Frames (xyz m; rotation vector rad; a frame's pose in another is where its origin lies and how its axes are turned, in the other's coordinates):
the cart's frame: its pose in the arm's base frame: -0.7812 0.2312 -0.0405 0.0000 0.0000 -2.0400
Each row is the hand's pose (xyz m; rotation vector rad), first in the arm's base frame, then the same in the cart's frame.
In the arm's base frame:
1: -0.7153 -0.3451 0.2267 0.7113 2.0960 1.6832
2: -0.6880 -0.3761 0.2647 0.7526 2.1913 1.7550
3: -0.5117 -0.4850 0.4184 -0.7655 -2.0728 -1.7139
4: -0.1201 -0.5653 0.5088 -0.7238 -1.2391 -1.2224
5: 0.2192 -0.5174 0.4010 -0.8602 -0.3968 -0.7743
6: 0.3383 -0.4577 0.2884 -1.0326 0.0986 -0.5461
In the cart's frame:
1: 0.4842 0.3194 0.2672 1.2574 -1.5147 -1.1680
2: 0.4995 0.3577 0.3052 1.2449 -1.5109 -1.0231
3: 0.5169 0.5642 0.4589 1.1133 -1.4161 -0.3926
4: 0.4115 0.9498 0.5493 0.6339 -1.1846 0.4935
5: 0.2153 1.2308 0.4415 -0.1155 -0.9692 1.1137
6: 0.1082 1.3100 0.3289 -0.6679 -0.8859 1.3034

